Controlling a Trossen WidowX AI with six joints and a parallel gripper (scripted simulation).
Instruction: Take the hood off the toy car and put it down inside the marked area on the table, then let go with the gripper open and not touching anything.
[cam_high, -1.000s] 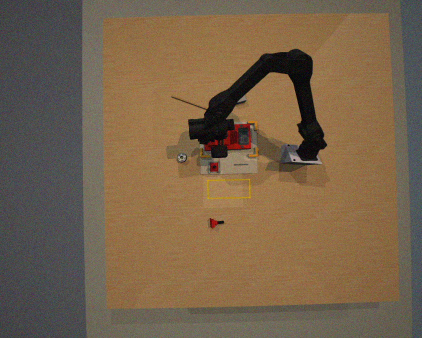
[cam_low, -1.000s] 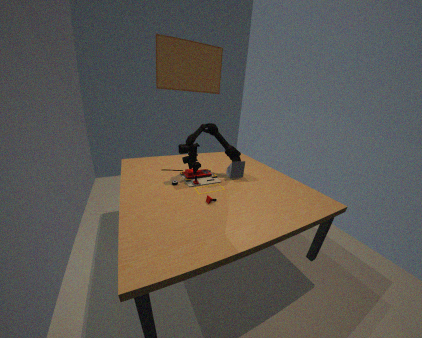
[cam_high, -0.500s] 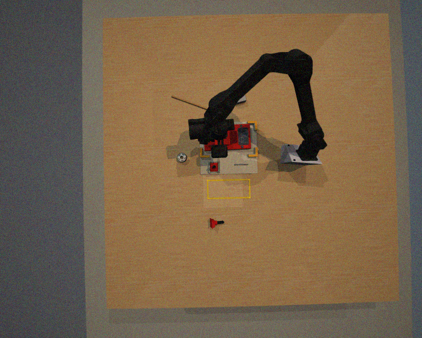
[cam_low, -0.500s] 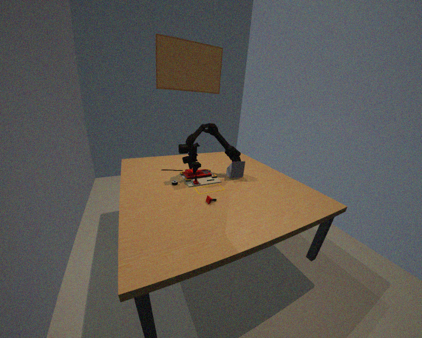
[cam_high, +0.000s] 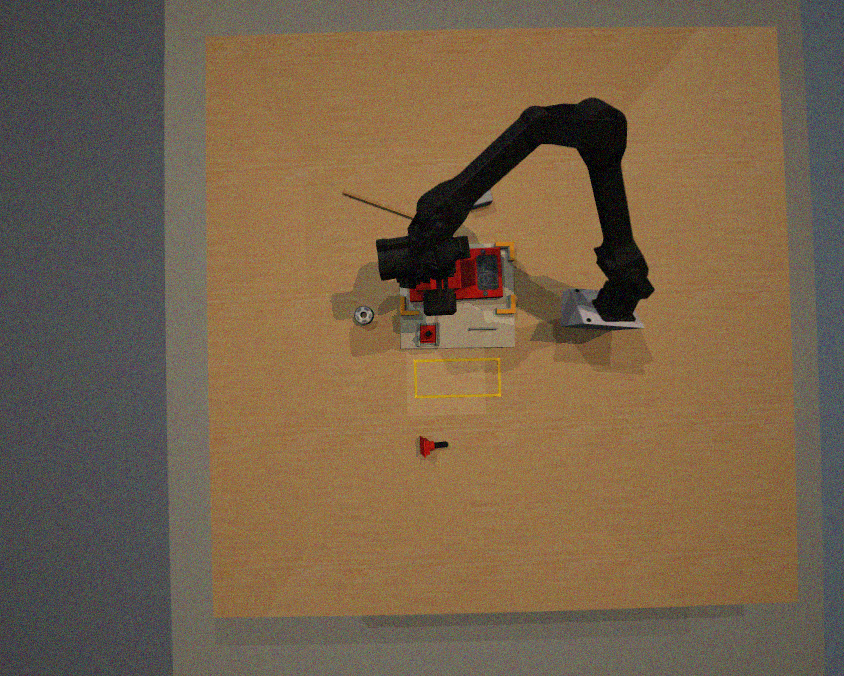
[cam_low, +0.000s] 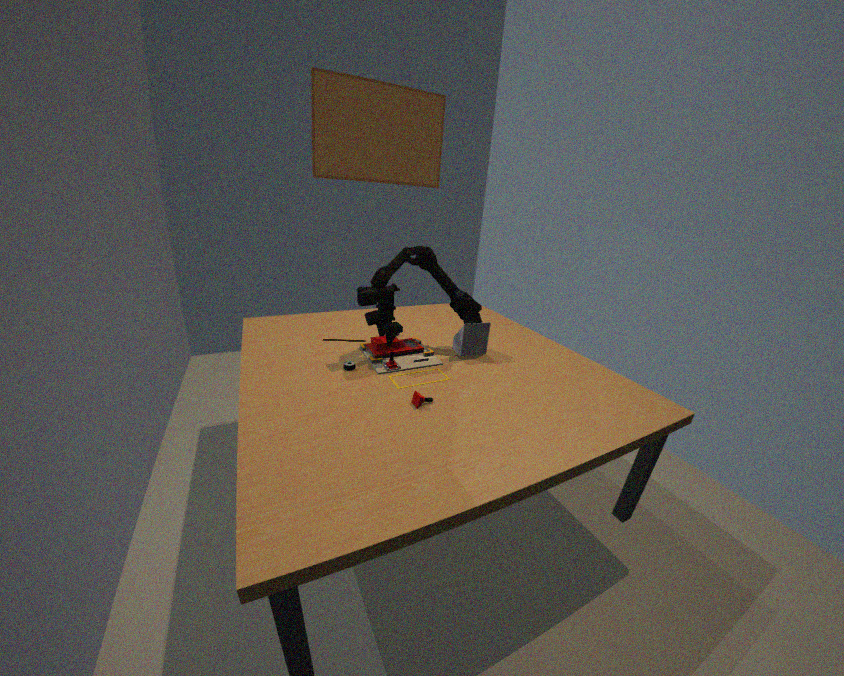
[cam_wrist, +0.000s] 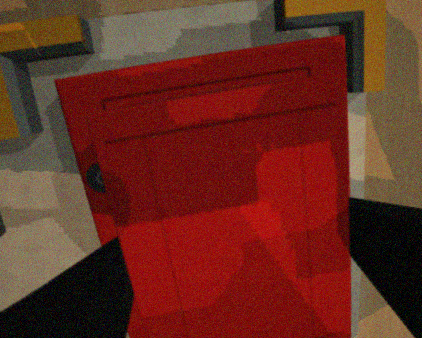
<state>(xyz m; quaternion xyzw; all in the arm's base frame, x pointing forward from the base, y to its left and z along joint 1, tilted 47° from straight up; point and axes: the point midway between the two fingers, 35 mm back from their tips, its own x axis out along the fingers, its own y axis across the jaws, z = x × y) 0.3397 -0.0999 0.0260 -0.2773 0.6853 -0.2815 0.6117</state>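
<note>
My gripper tip is 4 cm past the pale fixture plate, 3 cm to the right of it and 3 cm above it. Also, from my gripper tip: thin rod 16 cm to the right, 12 cm ahead, 4 cm below; then flat red hood right at my gripper tip.
</note>
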